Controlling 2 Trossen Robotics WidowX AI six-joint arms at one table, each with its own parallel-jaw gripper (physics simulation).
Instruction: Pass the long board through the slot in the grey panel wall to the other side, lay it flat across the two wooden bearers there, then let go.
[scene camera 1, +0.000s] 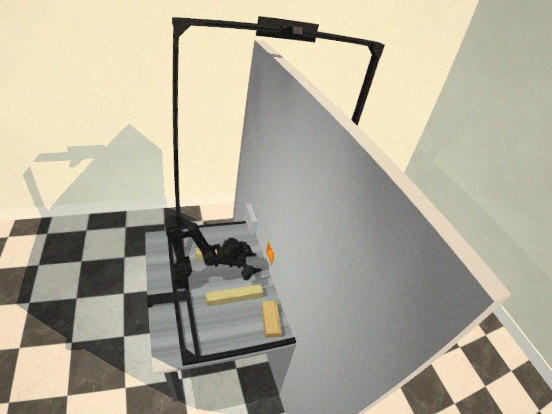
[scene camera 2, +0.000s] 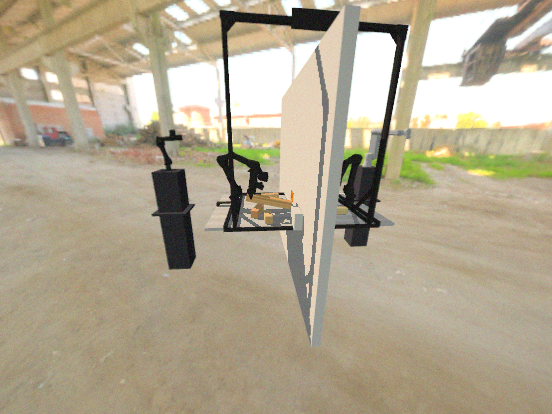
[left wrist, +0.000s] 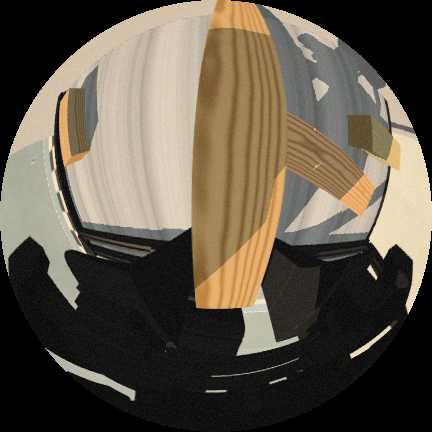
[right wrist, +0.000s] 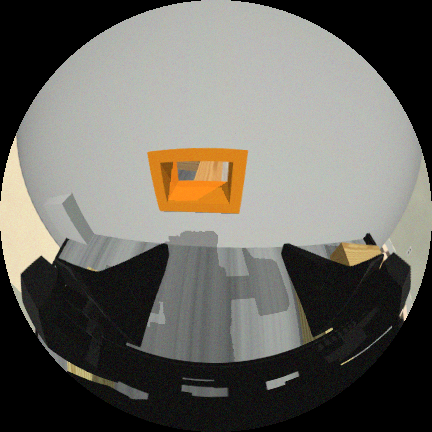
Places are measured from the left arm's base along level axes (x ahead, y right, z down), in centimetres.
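Pixels of known places: left gripper, fingertip midpoint: (scene camera 2: 251, 198) (left wrist: 224, 232); right gripper, fingertip midpoint: (scene camera 1: 258, 262) (right wrist: 227, 250); right arm's base, link origin: (scene camera 1: 180, 283) (scene camera 2: 349, 203).
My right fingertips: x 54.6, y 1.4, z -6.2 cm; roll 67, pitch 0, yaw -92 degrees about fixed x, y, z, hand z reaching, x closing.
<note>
For each thing: its top centre in the pictures, then the offset to it from my right fingertips.
- orange frame, top centre: (right wrist: 198, 142) (scene camera 1: 276, 247) (scene camera 2: 295, 191) dy +3.0, dx -8.9, dz -5.6 cm
- pale bearer, top centre: (scene camera 1: 234, 292) dy -12.1, dx +13.9, dz +3.7 cm
- wooden block, top centre: (right wrist: 368, 256) (scene camera 1: 271, 316) dy -26.7, dx +1.0, dz +4.3 cm
- shorter board, top centre: (left wrist: 338, 172) (right wrist: 183, 152) (scene camera 2: 257, 207) dy +12.1, dx -37.8, dz +3.1 cm
The long board (scene camera 2: 272, 201) (left wrist: 235, 150) is held above the table, one end close to the grey panel wall (scene camera 1: 325, 200) (scene camera 2: 305, 125) (right wrist: 215, 90). My left gripper (scene camera 2: 253, 194) (left wrist: 224, 232) is shut on the board near its other end. The slot has an orange frame (scene camera 1: 270, 253) (scene camera 2: 292, 196) (right wrist: 197, 155); wood shows through it in the right wrist view. On the far side, my right gripper (scene camera 1: 257, 262) (right wrist: 227, 250) is open and empty, facing the wall below the slot. One pale bearer (scene camera 1: 234, 295) lies beside it; another (scene camera 1: 200, 254) is partly hidden behind the arm.
A wooden block (scene camera 1: 271, 318) (right wrist: 355, 254) lies near the wall on the right arm's side. On the left arm's side lie a shorter board (left wrist: 327, 160) and blocks (left wrist: 75, 122) (left wrist: 372, 132). A pale upright block (scene camera 1: 251, 219) (scene camera 2: 297, 220) (right wrist: 70, 215) stands at the wall. A black frame (scene camera 1: 176, 125) surrounds the table.
</note>
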